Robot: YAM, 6 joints.
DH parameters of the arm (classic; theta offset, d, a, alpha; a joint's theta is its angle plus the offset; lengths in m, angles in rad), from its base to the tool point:
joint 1: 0 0.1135 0.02 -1.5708
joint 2: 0 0 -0.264 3.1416
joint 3: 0.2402 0 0.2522 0
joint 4: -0.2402 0 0.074 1.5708
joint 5: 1.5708 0 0 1.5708
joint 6: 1.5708 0.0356 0 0
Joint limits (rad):
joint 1: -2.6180..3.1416
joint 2: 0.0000..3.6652
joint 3: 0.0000..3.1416
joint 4: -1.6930..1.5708
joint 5: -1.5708..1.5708
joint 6: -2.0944..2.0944
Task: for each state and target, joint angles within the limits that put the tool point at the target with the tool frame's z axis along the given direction. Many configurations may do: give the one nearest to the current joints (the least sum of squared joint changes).
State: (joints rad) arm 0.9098 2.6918 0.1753 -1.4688 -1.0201 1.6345
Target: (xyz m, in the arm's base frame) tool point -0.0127 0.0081 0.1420 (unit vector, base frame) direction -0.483 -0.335 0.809
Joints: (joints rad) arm 1.3500 2.9467 0.0459 -1.3206 -0.4092 1.6345
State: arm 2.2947 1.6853 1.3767 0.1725 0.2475 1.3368
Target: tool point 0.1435 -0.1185 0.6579 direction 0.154 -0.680 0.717
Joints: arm 2.5422 0.9022 2.1556 0.9363 -0.4945 1.3368
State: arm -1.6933 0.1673 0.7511 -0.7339 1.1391 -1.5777
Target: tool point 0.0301 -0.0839 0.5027 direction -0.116 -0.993 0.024
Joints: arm -0.9567 0.7797 1.4576 -0.6456 0.7301 -1.5777
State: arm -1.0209 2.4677 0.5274 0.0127 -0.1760 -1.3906
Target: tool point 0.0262 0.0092 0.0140 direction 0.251 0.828 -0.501
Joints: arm -0.8656 2.3272 0.0020 0.0032 -0.8153 -1.3906
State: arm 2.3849 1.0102 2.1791 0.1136 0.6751 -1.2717
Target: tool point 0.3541 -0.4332 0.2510 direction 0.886 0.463 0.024
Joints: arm 2.1930 0.1976 2.8081 0.3615 1.4281 -1.2717
